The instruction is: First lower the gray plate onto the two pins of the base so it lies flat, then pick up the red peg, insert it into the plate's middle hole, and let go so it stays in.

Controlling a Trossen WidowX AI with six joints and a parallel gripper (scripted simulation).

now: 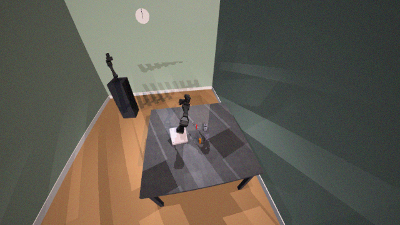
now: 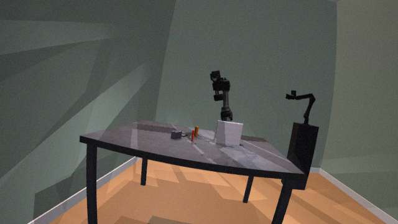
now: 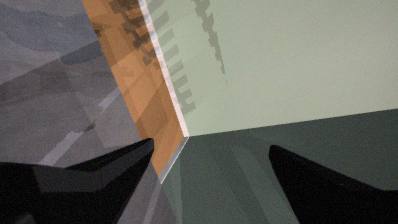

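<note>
My gripper tip is now 35 cm above the gray plate, 26 cm short of it and 20 cm to the left of it. From my gripper tip the other things lie so: base 38 cm below, 36 cm to the right, 25 cm ahead; then orange peg 42 cm to the right, 35 cm below, 15 cm ahead; then red peg 35 cm below, 18 cm to the right, 13 cm ahead.
</note>
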